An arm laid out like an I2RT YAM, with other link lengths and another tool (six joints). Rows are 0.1 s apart.
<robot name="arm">
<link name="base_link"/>
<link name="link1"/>
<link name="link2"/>
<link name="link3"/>
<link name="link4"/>
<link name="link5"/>
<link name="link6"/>
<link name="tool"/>
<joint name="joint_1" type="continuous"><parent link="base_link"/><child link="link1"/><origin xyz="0 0 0.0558" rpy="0 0 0"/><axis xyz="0 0 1"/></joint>
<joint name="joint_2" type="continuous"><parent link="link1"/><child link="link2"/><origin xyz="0.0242 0.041 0.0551" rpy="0 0 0"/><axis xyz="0 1 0"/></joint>
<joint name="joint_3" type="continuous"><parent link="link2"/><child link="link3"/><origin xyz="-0.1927 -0.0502 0" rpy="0 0 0"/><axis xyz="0 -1 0"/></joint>
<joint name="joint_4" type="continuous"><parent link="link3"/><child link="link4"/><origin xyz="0.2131 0.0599 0.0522" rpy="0 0 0"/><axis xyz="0 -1 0"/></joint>
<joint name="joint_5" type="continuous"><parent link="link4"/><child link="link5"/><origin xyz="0.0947 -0.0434 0.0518" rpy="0 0 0"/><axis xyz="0 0 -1"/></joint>
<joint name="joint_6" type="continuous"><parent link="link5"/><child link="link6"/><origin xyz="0.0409 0 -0.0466" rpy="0 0 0"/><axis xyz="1 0 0"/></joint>
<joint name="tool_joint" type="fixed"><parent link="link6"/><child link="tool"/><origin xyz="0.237 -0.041 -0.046" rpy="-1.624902 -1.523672 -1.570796"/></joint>
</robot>
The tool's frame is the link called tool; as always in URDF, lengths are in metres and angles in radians. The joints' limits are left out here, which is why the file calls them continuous.
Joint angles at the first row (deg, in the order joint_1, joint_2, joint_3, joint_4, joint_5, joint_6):
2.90, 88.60, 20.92, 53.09, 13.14, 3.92
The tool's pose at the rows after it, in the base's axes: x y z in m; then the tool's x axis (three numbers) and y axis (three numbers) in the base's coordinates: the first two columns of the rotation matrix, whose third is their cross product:
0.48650 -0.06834 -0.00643 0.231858 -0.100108 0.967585 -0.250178 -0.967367 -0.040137
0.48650 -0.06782 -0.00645 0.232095 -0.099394 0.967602 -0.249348 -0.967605 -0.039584
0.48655 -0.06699 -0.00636 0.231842 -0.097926 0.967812 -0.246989 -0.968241 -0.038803
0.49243 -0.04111 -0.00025 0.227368 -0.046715 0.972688 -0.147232 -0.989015 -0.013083
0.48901 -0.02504 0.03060 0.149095 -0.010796 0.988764 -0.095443 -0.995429 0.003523
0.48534 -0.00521 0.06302 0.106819 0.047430 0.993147 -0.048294 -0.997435 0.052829
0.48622 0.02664 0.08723 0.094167 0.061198 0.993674 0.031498 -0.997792 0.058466
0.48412 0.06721 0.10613 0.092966 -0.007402 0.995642 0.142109 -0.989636 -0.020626
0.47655 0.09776 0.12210 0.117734 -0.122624 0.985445 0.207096 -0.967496 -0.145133
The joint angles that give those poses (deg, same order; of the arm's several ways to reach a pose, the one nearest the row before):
2.90, 88.60, 20.83, 53.09, 13.18, 3.89
2.99, 88.60, 20.82, 53.09, 13.23, 3.87
3.07, 88.61, 20.75, 53.21, 13.19, 3.80
3.97, 88.05, 19.77, 54.78, 8.83, 0.92
5.54, 83.03, 15.40, 58.95, 7.82, -1.25
8.64, 72.95, 14.01, 52.74, 8.57, -4.49
11.42, 64.54, 16.21, 42.61, 6.79, -5.09
12.71, 58.36, 18.75, 34.46, 1.31, -1.11
13.78, 53.18, 21.25, 27.31, -2.12, 5.77

